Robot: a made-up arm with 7 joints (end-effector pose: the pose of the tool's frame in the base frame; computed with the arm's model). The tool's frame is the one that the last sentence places.
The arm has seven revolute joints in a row. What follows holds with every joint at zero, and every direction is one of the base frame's. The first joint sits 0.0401 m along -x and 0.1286 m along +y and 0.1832 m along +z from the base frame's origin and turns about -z. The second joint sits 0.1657 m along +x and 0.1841 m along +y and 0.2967 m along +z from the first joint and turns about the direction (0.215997, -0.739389, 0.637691). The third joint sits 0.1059 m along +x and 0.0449 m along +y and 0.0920 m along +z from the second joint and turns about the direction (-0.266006, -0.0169, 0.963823). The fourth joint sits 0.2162 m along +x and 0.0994 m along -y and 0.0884 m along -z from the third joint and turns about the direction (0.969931, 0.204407, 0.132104). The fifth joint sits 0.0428 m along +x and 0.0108 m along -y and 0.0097 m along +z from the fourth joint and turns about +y. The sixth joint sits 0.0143 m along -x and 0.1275 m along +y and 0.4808 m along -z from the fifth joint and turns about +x. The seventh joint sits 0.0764 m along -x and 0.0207 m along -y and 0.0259 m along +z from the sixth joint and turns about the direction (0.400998, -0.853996, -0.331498). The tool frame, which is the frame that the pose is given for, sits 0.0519 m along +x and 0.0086 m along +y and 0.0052 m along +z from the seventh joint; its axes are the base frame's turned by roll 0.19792, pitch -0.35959 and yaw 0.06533 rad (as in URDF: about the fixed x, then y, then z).
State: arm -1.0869 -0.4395 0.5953 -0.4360 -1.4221 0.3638 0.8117
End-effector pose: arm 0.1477 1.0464 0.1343 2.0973 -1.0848 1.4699
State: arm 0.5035 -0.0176 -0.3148 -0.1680 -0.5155 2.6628 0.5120
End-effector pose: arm 0.6211 -0.1778 -0.0200 2.7061 -1.4839 -0.4814
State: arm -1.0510 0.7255 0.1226 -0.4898 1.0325 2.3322 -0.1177
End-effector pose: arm -0.0446 0.4675 0.2173 1.7567 0.9756 0.3187
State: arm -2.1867 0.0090 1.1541 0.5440 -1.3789 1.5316 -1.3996
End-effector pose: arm -1.0213 0.0249 0.2520 -0.6909 -0.6675 -1.3144
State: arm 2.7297 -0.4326 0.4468 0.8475 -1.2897 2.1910 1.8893
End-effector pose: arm -0.6137 -0.6574 0.0352 -0.3762 1.4844 -0.5951
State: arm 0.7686 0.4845 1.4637 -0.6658 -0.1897 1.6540 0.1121
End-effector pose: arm 0.9469 0.0630 0.3681 0.8411 -0.1744 1.0803
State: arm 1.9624 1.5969 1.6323 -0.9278 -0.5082 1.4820 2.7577
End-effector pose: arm 0.8202 -0.2408 0.8501 1.6754 -1.5973 0.3452
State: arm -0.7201 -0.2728 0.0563 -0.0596 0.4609 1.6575 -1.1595
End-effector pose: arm -0.0338 0.4019 0.0643 1.2867 1.1352 0.8066
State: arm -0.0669 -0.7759 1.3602 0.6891 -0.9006 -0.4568 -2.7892
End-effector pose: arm 0.1096 0.6666 -0.0321 -1.1366 1.9640 1.3665
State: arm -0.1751 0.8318 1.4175 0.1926 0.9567 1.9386 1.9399
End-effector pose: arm 0.3929 0.2361 0.4491 1.0437 -0.6797 -0.6613
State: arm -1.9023 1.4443 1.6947 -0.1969 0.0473 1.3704 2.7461
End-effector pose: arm -0.8583 0.3720 0.5911 1.9970 1.9927 0.8783
